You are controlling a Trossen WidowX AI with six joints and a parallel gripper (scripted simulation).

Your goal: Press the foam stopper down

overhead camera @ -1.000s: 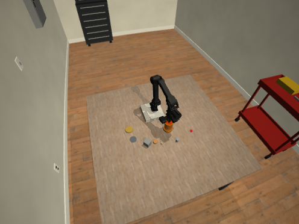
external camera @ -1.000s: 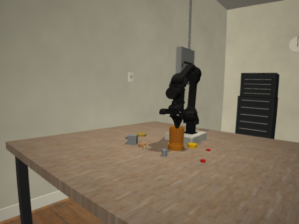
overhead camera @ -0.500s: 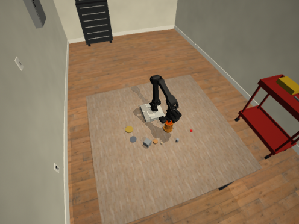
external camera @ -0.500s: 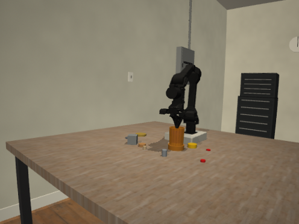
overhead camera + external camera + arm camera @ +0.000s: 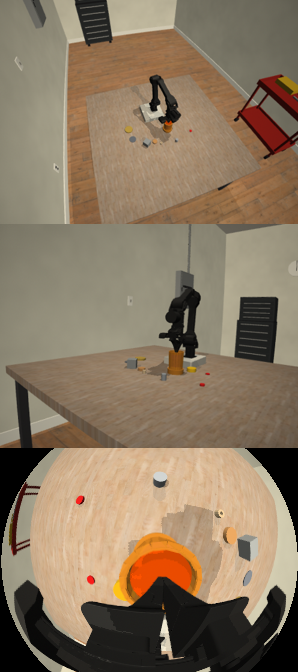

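The orange foam stopper lies 40 mm below my hand. Also, from my hand: small tan disc 150 mm to the right, 130 mm below, 100 mm ahead; yellow disc 130 mm below, 90 mm behind, 40 mm to the left; small grey cylinder 140 mm ahead, 120 mm below, 40 mm to the left.
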